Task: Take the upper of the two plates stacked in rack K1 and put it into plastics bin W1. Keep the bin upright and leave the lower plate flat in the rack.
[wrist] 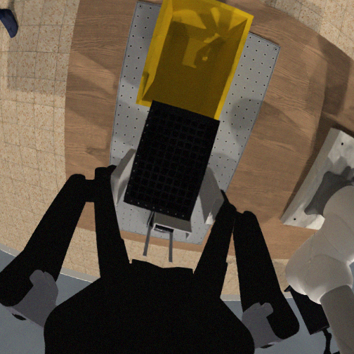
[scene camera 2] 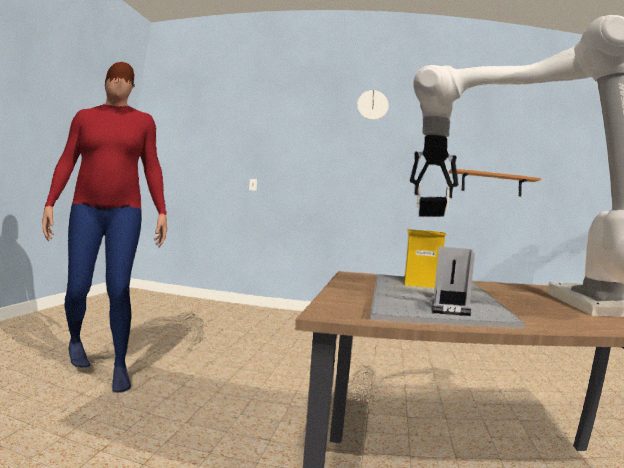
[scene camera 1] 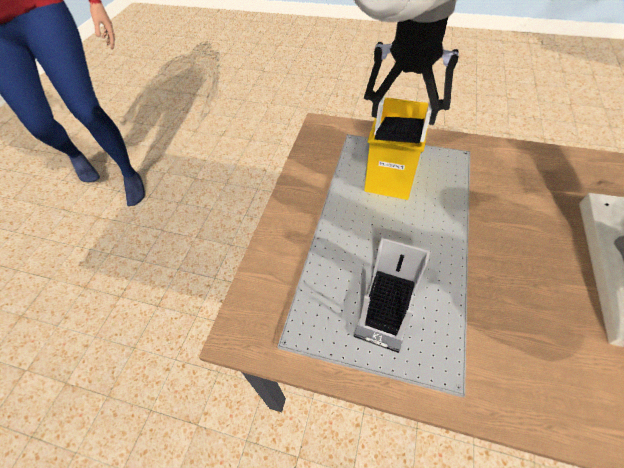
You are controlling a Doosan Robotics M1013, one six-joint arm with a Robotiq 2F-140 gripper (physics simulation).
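Frame: origin at the arm's base, x right, y ahead, z up, level; centimetres.
Seen in the pictures: gripper, fingertip midpoint: (scene camera 2: 432, 208) (scene camera 1: 399, 134); arm's base, origin of the base link: (scene camera 2: 604, 295).
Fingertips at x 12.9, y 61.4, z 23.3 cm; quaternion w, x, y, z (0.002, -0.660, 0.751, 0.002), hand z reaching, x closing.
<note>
Pixels of each thing's top centre, then the offset from my fingertips to it. Level surfaces: height alone.
- plastics bin W1, middle of its top: (scene camera 1: 401, 121) (scene camera 2: 426, 231) dx +14.7, dy -1.6, dz -7.8 cm
- lower black plate, middle of its top: (scene camera 1: 388, 300) (scene camera 2: 451, 294) dx -26.6, dy -1.3, dz -22.3 cm
- grey rack K1, middle of its top: (scene camera 1: 396, 277) (scene camera 2: 456, 249) dx -27.5, dy -1.1, dz -10.5 cm
- grey perforated board, its level: dz -25.7 cm
- wooden table, its level: dz -27.0 cm
My gripper (scene camera 1: 403, 124) (scene camera 2: 432, 197) (wrist: 168, 168) is shut on a black gridded plate (scene camera 1: 401, 129) (scene camera 2: 432, 207) (wrist: 171, 160), with light finger pads at its two sides. The plate hangs roughly level above plastics bin W1 (scene camera 1: 390, 181) (scene camera 2: 418, 272) (wrist: 156, 55), apart from its rim in scene camera 2. The yellow bin stands upright and open at the top. In the wrist view the plate covers its near edge. The lower black plate (scene camera 1: 389, 303) (scene camera 2: 453, 297) lies flat in grey rack K1 (scene camera 1: 389, 251) (scene camera 2: 445, 272), nearer scene camera 1 than the bin.
Bin and rack stand on a grey perforated board (scene camera 1: 443, 322) (scene camera 2: 398, 309) (wrist: 132, 65) on the wooden table (scene camera 1: 252, 287) (scene camera 2: 347, 282) (wrist: 92, 100). The robot base (scene camera 1: 602, 261) (scene camera 2: 602, 261) is at the right. A person (scene camera 1: 60, 75) (scene camera 2: 113, 166) stands on the floor at the left.
</note>
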